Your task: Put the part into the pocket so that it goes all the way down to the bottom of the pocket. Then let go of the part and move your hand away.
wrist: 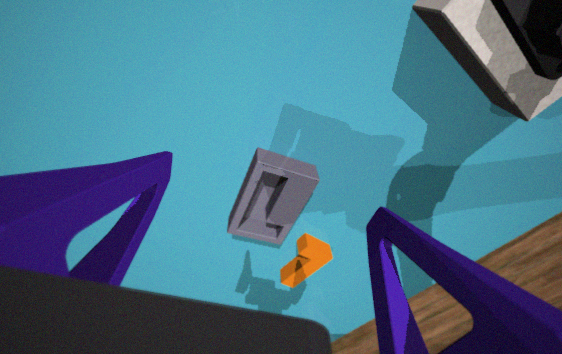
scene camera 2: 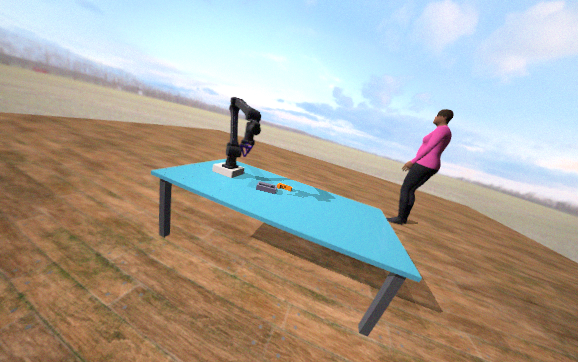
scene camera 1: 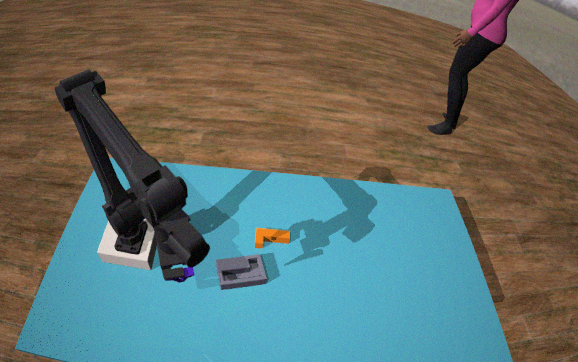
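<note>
The part, an orange L-shaped block, lies on the blue table beside a grey block, with a small gap between them. The grey block has an L-shaped pocket in its top, and no part sits in it. My gripper is open and empty, its purple fingers wide apart. It hangs high above the table, on the robot-base side of the grey block. In scene camera 1 the arm hides much of the gripper.
The white robot base stands at one end of the blue table. Arm shadows fall around the part and the grey block. A person in a pink top stands on the floor beyond the table.
</note>
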